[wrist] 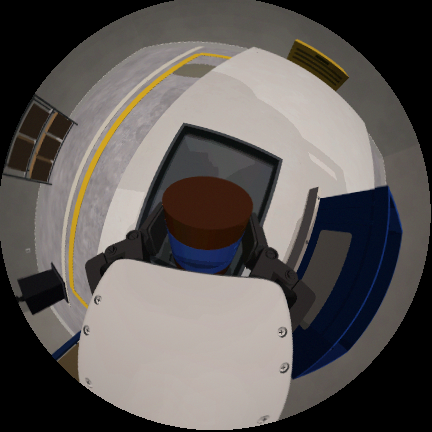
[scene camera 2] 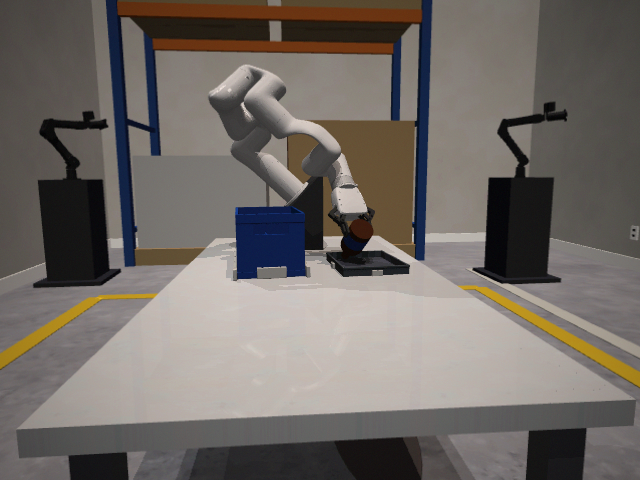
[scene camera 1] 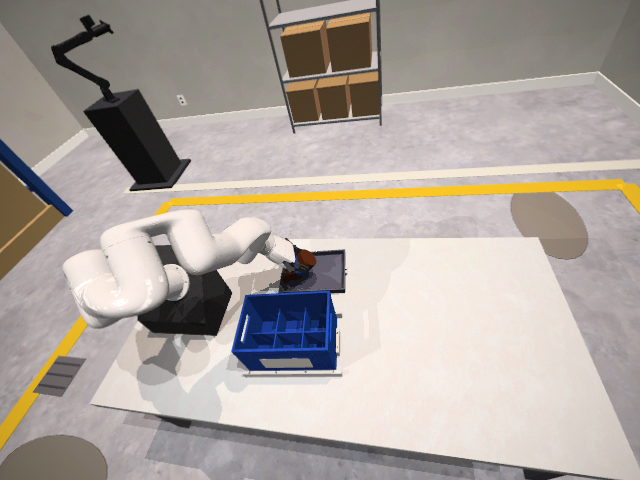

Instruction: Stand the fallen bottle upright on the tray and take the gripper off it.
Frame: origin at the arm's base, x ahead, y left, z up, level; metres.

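Where they show: gripper, between the fingertips: (wrist: 205, 218) (scene camera 2: 359, 234) (scene camera 1: 304, 261); arm's base, origin of its link: (scene camera 2: 297, 195) (scene camera 1: 173, 282).
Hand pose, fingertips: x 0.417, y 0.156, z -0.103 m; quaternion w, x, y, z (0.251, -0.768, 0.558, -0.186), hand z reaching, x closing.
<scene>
Things, the pixels of their centre, and the offset from my fingertips. Level surfaces: height alone.
- bottle, middle of its body: (wrist: 202, 249) (scene camera 2: 353, 242) (scene camera 1: 296, 269) 0.037 m back, 0.011 m right, 0.030 m down
- blue crate, middle of its body: (wrist: 343, 283) (scene camera 2: 267, 239) (scene camera 1: 289, 333) 0.009 m back, 0.278 m right, 0.008 m down
- white table, height of its surface: 0.095 m down
The bottle (scene camera 1: 306, 259) (scene camera 2: 356, 238) (wrist: 207, 202) is brown with a blue band. It is steeply tilted, with its broad flat brown end up and leaning away from the arm, and its narrower end down. My gripper (scene camera 1: 298, 263) (scene camera 2: 355, 233) (wrist: 205, 218) is shut on the bottle around its blue part, one finger on each side. The dark tray (scene camera 1: 330, 269) (scene camera 2: 385, 260) (wrist: 200, 147) lies flat below, with the bottle over its end nearest the arm. The bottle's low end is mostly hidden in the wrist view, and whether it touches the tray is not clear.
A blue crate (scene camera 1: 246, 356) (scene camera 2: 269, 248) (wrist: 367, 215) with compartments stands beside the tray, with pale brackets (scene camera 1: 338, 341) (wrist: 306, 225) along its sides. Both stand on the white table (scene camera 1: 454, 335) (scene camera 2: 310, 351) (wrist: 225, 100). The arm's black base (scene camera 1: 206, 310) is behind them.
</scene>
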